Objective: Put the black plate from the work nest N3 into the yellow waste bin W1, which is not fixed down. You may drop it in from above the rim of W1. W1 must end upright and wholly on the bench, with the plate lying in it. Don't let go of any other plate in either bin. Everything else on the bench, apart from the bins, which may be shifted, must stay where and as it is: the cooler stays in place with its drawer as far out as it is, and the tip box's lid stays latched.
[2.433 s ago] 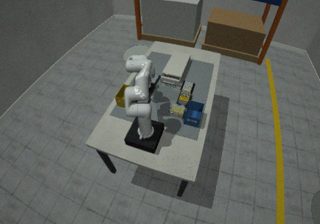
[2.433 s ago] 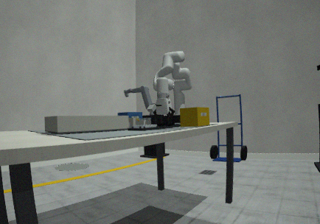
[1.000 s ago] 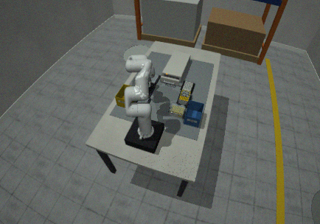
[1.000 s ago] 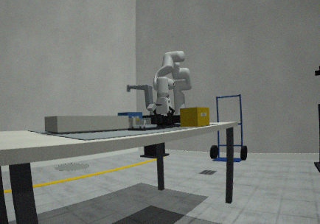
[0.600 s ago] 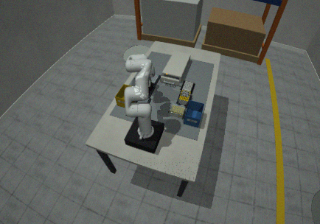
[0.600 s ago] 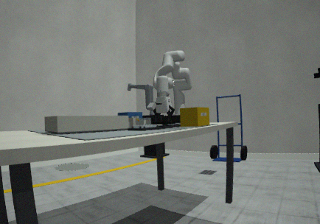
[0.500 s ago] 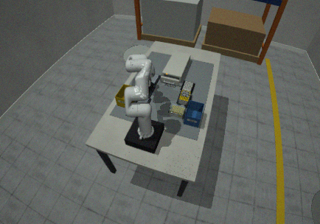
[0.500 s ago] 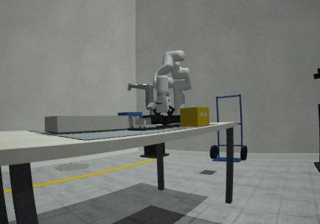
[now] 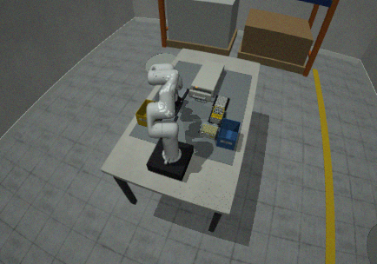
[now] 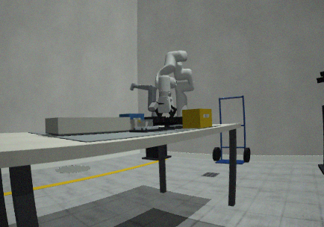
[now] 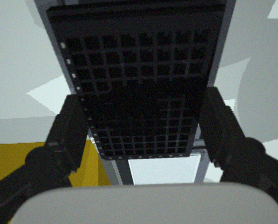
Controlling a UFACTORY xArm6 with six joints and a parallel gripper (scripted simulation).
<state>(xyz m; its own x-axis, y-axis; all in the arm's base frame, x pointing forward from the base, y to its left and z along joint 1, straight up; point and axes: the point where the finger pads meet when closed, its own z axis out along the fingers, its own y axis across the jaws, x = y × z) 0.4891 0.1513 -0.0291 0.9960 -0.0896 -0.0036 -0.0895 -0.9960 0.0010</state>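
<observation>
The dark grey nest N3 lies 5 cm below my hand. The rest, counted from my hand: black plate: 1 cm below; then white plate: 17 cm behind, 4 cm below, 1 cm to the right; then label N3: 7 cm behind, 4 cm below, 1 cm to the left.
</observation>
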